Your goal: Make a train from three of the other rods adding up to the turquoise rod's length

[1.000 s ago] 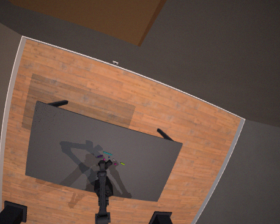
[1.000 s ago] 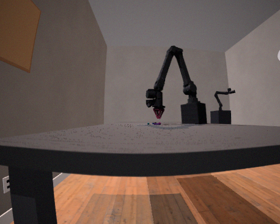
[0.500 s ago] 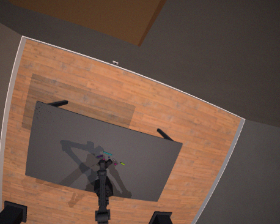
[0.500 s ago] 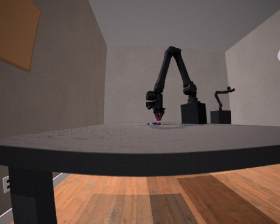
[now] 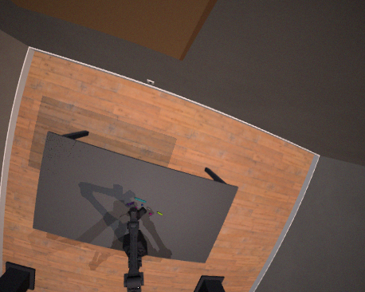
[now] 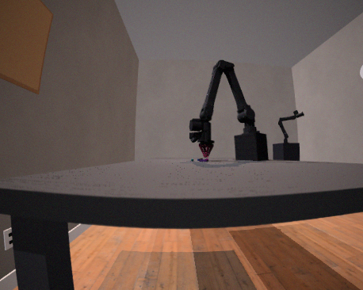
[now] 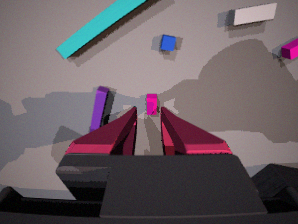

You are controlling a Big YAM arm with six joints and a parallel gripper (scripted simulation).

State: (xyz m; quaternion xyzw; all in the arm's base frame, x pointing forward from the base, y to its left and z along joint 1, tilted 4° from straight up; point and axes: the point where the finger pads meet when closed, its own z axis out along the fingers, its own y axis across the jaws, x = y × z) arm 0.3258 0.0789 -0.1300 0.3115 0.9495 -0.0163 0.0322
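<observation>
Right now my hand is 50 mm to the right of the purple rod, 20 mm short of it and 20 mm above it. From my hand the other things lie so: turquoise rod: 80 mm ahead, 20 mm to the right, 20 mm below; then blue rod: 50 mm to the right, 40 mm ahead, 20 mm below; then grey rod: 110 mm to the right, 20 mm below, 20 mm ahead.
</observation>
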